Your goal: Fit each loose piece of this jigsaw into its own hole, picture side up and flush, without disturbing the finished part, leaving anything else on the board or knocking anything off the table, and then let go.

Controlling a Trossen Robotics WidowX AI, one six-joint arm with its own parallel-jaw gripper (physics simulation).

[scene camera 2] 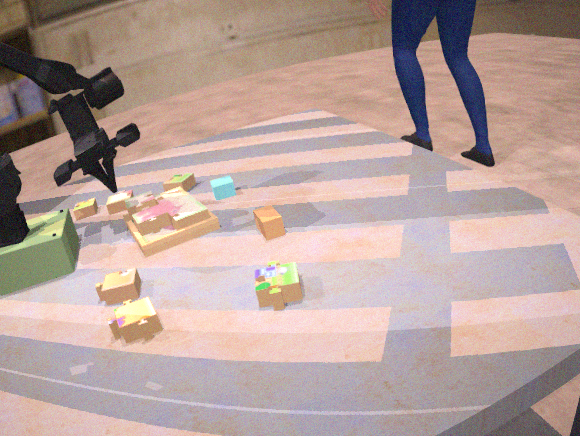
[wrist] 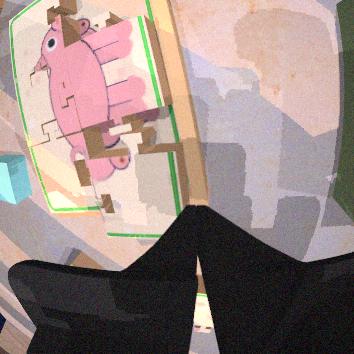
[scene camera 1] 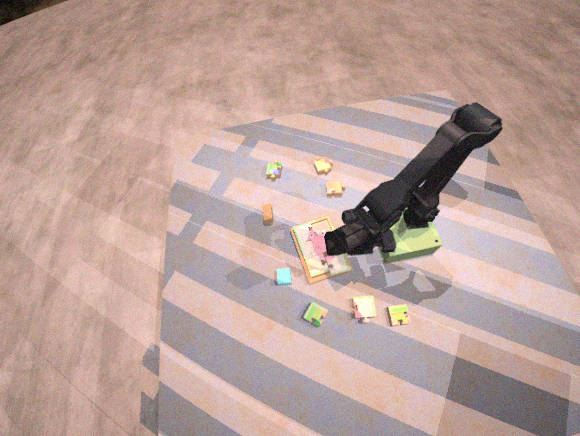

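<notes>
The wooden board [scene camera 1: 300, 256] [scene camera 2: 185, 239] [wrist: 188, 117] holds joined picture pieces with a pink animal; gaps show between some. My gripper [scene camera 2: 115, 191] [wrist: 194, 214] is shut and empty, its tips above the board's edge region; in scene camera 1 the arm hides them. Loose pieces lie apart from the board: a green-purple piece [scene camera 1: 273, 170] [scene camera 2: 278, 285], a yellow piece [scene camera 1: 323, 165] [scene camera 2: 136, 317], a tan piece [scene camera 1: 334, 188] [scene camera 2: 120, 286], a green piece [scene camera 1: 315, 314] [scene camera 2: 179, 182], a cream-pink piece [scene camera 1: 363, 307] [scene camera 2: 119, 201] and a yellow-green piece [scene camera 1: 398, 315] [scene camera 2: 85, 207].
A cyan block [scene camera 1: 283, 276] [scene camera 2: 223, 188] [wrist: 14, 179] stands beside the board. An orange block [scene camera 1: 268, 214] [scene camera 2: 269, 222] stands off another side. The green box [scene camera 1: 415, 242] [scene camera 2: 40, 255] is under the arm's base. A person's legs [scene camera 2: 412, 75] show beyond the table.
</notes>
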